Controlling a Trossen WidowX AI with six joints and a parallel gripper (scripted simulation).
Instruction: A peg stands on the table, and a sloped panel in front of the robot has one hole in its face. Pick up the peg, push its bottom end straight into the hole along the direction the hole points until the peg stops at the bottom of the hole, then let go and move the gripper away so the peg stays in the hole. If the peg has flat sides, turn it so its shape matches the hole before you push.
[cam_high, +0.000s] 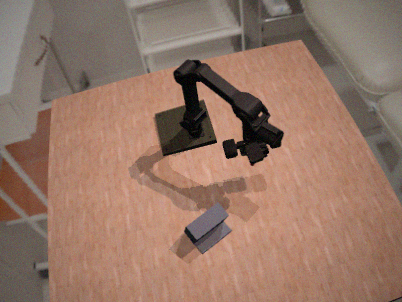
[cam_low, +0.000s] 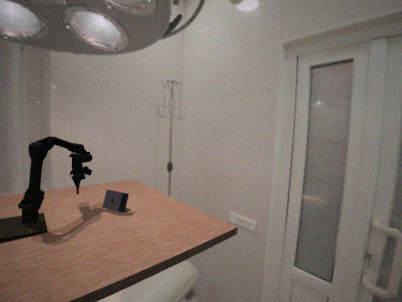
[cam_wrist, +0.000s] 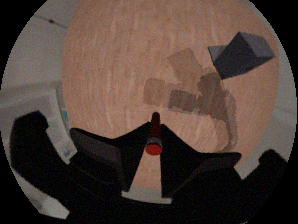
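The sloped panel is 20 cm to the right of my gripper tip, 18 cm ahead of it and 5 cm below it. Round my gripper tip: red peg: 2 cm above.
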